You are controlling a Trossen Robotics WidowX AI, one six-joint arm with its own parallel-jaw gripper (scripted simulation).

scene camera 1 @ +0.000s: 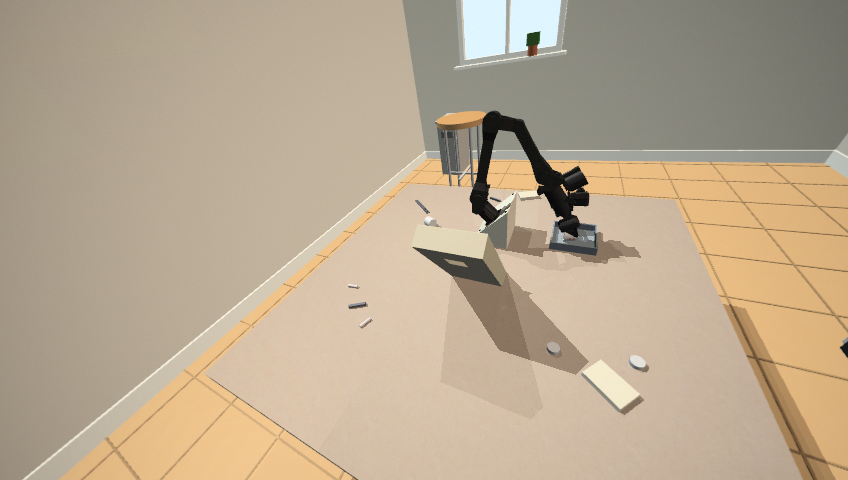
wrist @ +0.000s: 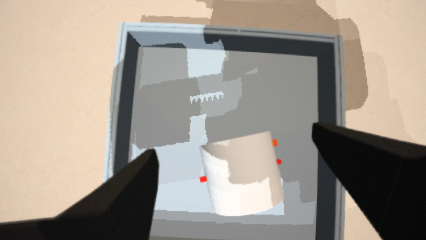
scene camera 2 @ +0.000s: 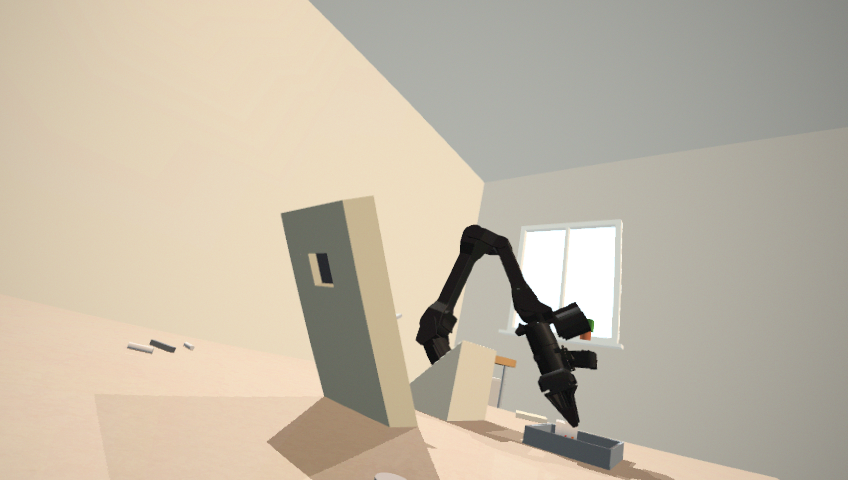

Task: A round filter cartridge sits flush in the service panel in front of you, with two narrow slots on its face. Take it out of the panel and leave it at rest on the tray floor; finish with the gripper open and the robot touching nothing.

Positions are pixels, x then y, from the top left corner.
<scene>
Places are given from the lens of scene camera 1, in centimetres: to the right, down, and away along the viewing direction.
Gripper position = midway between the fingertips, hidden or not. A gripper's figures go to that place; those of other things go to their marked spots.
my gripper point(scene camera 1: 574, 229): 56, -4, 99
grey tray point(scene camera 1: 587, 241): 61, 1, 99
flat beige slab point(scene camera 1: 610, 385): 41, 32, 59
The marked spots on the flat beige slab and the grey tray are 55 cm apart.
</scene>
